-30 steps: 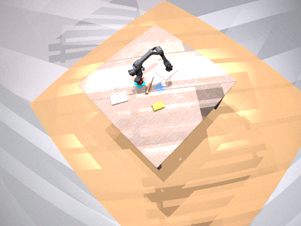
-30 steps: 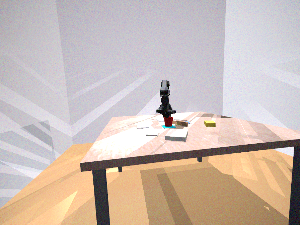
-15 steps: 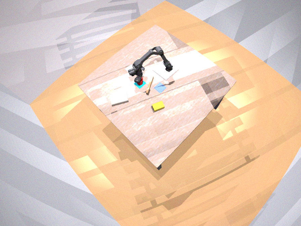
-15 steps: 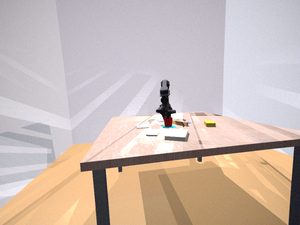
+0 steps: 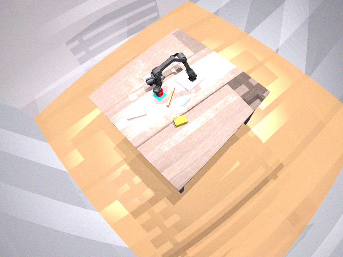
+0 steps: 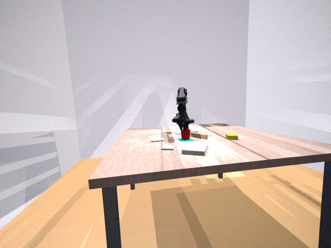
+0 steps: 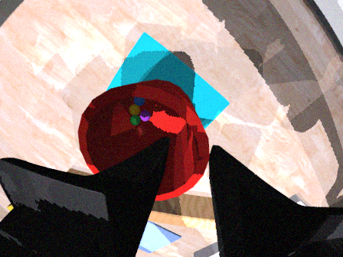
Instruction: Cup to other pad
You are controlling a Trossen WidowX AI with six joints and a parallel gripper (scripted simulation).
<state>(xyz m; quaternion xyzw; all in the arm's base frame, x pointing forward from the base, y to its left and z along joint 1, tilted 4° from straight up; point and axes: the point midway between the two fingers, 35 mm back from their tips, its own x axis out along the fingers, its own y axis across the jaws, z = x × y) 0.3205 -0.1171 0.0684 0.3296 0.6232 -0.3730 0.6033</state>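
Now: gripper tip 2 cm short of the red cup, 1 cm to the right of it and 2 cm above it. Round my gripper tip: wooden bar 3 cm behind, 11 cm to the left, 5 cm below; then cyan pad 3 cm ahead, 2 cm to the left, 7 cm below; then pale blue pad 8 cm behind, 21 cm to the left, 7 cm below.
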